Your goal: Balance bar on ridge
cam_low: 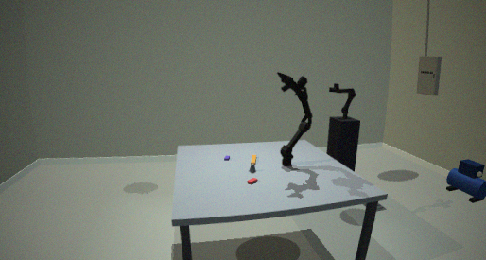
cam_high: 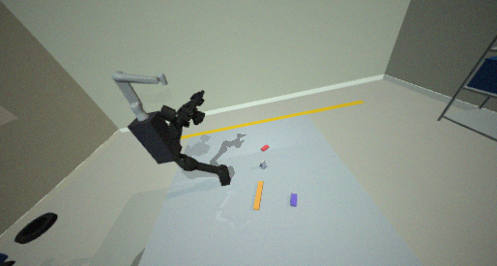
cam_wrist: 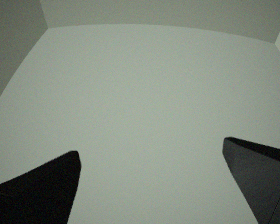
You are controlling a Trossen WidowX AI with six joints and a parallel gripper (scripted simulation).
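The orange bar lies 700 mm below my gripper tip, 140 mm ahead of it and 110 mm to the right of it. Round my gripper tip: small purple block (700 mm below, 350 mm ahead, 180 mm to the right); then small red block (700 mm below, 300 mm to the left, 250 mm ahead).
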